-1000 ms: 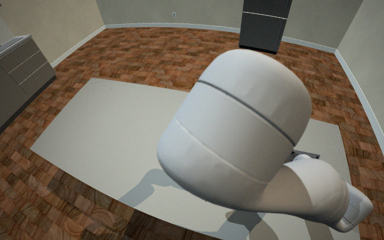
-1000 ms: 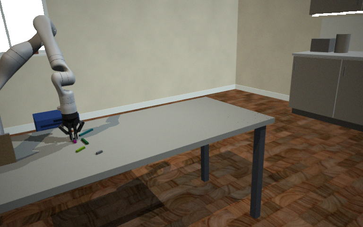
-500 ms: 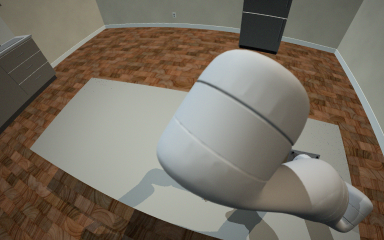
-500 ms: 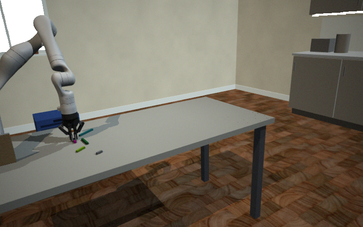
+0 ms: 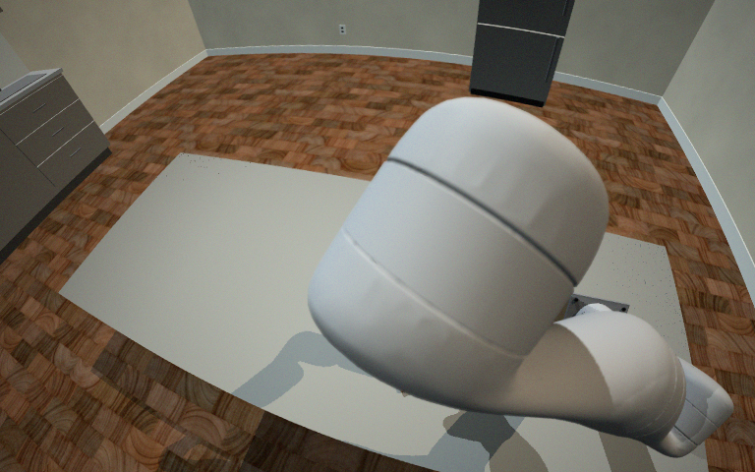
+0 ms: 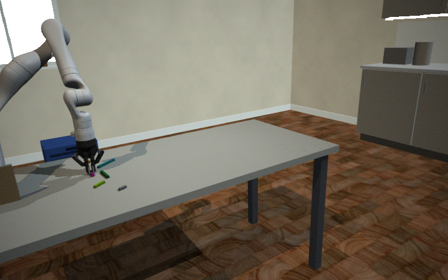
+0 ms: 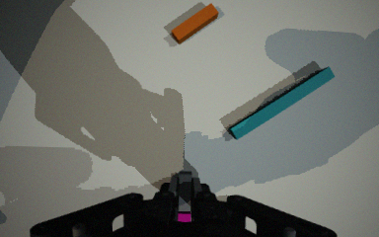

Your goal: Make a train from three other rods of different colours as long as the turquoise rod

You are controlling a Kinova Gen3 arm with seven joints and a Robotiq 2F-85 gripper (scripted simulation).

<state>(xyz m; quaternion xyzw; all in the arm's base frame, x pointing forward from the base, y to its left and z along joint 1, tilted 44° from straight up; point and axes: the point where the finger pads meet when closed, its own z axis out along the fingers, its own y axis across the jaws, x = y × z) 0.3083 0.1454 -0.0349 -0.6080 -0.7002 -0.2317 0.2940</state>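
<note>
The magenta rod is 3 cm to the right of my hand and 1 cm below it. From my hand the other things lie so: turquoise rod (7 cm ahead, 8 cm to the left, 1 cm below); orange rod (1 cm behind, 14 cm to the left, 1 cm below); green rod (5 cm ahead, 5 cm to the right, 1 cm below).
</note>
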